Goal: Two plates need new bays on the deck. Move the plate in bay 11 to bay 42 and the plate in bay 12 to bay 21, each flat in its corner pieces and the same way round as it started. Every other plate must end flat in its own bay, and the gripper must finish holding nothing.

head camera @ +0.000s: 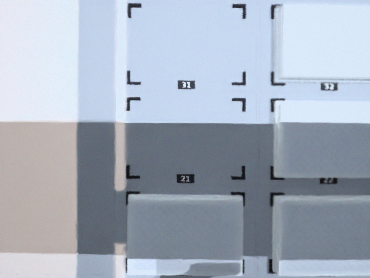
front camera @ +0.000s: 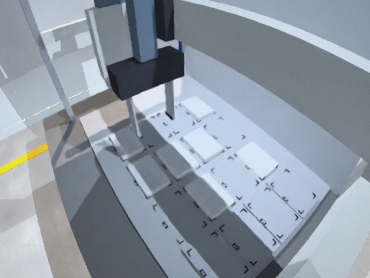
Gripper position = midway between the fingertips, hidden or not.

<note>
In view: the gripper (front camera: pixel 154 124), a bay 11 (head camera: pixel 121 249) and a bay 31 (head camera: pixel 213 50).
</note>
